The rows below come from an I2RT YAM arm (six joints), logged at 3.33 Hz.
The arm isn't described. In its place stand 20 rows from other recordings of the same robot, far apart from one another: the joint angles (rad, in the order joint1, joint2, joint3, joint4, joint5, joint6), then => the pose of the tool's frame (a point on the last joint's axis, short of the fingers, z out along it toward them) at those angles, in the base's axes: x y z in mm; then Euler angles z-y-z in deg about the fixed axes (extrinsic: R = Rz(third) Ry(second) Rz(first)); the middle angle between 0 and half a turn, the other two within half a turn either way.
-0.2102, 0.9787, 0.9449, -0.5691, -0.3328, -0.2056 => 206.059 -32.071 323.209 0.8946 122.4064 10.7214
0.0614, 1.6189, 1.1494, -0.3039, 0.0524, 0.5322 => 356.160 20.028 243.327 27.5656 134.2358 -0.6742
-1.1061, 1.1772, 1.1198, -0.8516, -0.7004, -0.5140 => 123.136 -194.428 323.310 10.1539 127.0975 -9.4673
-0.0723, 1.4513, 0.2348, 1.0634, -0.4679, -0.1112 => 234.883 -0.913 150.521 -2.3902 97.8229 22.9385
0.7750, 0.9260, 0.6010, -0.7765, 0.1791, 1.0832 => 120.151 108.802 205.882 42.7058 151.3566 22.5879
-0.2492, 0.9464, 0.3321, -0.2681, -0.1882, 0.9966 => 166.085 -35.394 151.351 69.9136 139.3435 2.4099
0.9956, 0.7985, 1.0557, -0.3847, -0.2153, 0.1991 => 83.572 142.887 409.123 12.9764 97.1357 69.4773
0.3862, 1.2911, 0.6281, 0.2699, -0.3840, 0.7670 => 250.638 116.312 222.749 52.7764 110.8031 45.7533
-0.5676, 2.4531, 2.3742, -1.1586, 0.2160, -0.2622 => 424.590 -279.762 218.956 -46.7827 157.3702 -66.3705
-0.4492, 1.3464, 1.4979, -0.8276, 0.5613, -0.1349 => 240.050 -136.757 402.006 -30.8525 121.9880 -64.6090
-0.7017, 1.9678, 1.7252, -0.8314, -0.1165, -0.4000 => 328.361 -272.112 260.217 -10.8173 150.8274 -26.4087
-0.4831, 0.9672, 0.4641, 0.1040, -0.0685, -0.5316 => 191.201 -97.544 222.737 -28.8050 112.8101 -23.4213
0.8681, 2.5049, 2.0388, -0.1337, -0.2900, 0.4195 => 358.893 439.521 152.928 35.1000 122.7454 69.6142
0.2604, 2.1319, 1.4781, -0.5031, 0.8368, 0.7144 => 423.082 85.375 146.054 -18.4590 127.8271 -55.1383
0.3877, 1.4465, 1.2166, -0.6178, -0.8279, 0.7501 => 271.892 139.355 304.519 82.8231 120.4746 80.9255
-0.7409, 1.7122, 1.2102, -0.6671, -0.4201, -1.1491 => 262.510 -220.451 211.549 -22.0043 147.1791 6.3546
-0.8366, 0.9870, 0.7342, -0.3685, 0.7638, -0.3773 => 120.931 -170.747 272.551 -47.9600 114.8595 -97.6015
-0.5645, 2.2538, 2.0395, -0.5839, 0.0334, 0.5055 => 434.683 -276.664 246.336 27.0008 135.7007 -35.0841
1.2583, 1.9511, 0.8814, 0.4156, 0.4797, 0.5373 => 130.032 349.032 108.343 11.2992 122.6681 38.8490
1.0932, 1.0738, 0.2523, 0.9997, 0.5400, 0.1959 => 111.774 176.145 225.578 16.5148 81.2551 31.2912
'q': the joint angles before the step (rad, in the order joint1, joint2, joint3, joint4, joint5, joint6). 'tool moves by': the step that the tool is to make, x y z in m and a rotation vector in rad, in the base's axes. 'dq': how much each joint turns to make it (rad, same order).
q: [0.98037 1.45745 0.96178 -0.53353 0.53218 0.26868]
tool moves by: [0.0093 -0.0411 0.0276 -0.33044 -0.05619 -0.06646]
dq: [-0.09499 -0.06769 0.06438 -0.26559 0.20259 -0.16712]
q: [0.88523 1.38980 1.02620 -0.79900 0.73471 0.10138]
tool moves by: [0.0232 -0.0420 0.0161 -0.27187 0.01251 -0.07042]
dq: [-0.16556 -0.02312 0.03985 -0.10775 0.13178 -0.22219]
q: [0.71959 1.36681 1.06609 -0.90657 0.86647 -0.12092]
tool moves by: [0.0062 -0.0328 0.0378 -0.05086 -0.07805 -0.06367]
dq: [-0.11507 -0.08888 0.05667 -0.01088 0.05872 -0.13353]
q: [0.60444 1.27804 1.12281 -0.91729 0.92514 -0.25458]
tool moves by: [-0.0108 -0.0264 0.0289 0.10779 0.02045 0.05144]
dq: [-0.08870 -0.10766 0.03836 -0.03240 -0.16087 -0.09801]
